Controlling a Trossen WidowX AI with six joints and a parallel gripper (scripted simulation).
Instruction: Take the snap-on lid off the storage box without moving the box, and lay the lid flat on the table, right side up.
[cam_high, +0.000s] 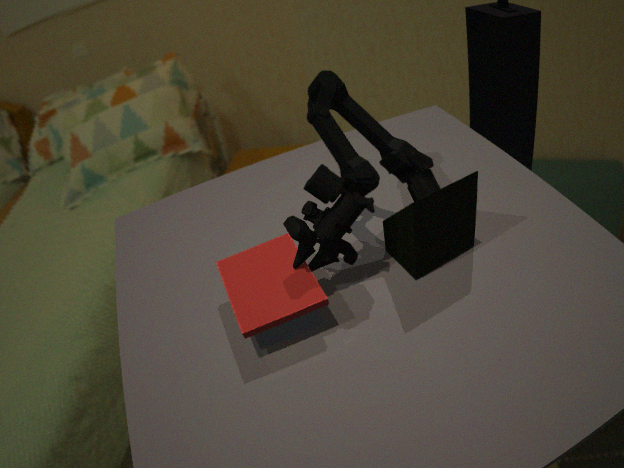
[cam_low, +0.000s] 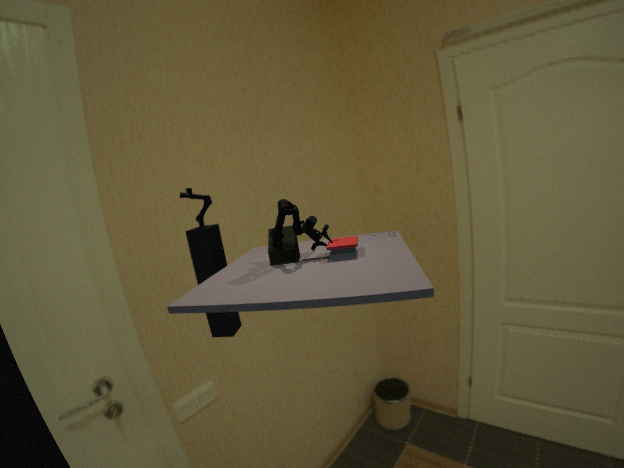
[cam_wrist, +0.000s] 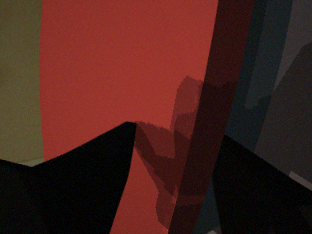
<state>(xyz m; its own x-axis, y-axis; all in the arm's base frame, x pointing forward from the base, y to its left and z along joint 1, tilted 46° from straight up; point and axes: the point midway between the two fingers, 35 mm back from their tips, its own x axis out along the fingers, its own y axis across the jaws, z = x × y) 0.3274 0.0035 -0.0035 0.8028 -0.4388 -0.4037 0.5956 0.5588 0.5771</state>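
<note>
My gripper tip is 8 cm short of the lid and 1 cm below it. From my gripper tip the other things lie so: storage box (8 cm ahead, 4 cm below).
</note>
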